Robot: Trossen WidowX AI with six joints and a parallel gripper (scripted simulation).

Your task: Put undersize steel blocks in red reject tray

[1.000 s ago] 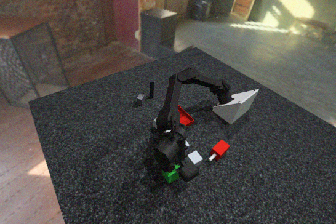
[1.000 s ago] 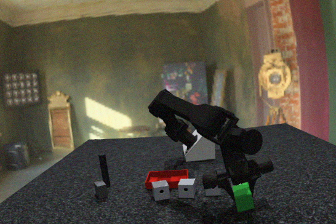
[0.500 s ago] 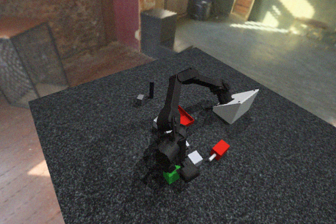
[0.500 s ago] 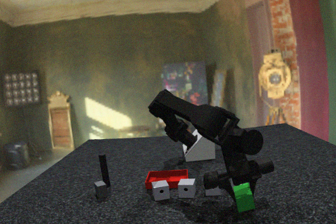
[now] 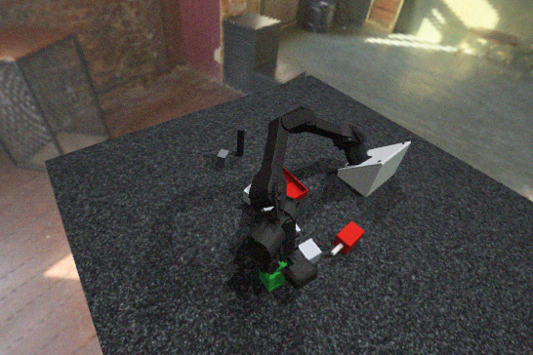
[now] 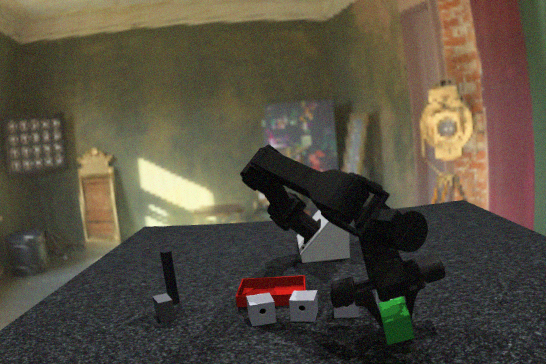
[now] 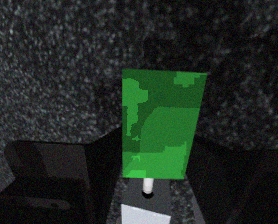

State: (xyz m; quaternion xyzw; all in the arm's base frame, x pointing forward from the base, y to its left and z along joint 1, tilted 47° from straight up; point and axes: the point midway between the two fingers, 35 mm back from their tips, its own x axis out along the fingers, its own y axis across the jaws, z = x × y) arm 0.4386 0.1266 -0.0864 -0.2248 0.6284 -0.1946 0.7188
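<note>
Now: gripper tip 10 mm past the green gauge and 20 mm below it. Round my gripper tip: red reject tray: 170 mm behind, 240 mm to the right; then red gauge: 190 mm behind, 20 mm to the left, 10 mm above.
</note>
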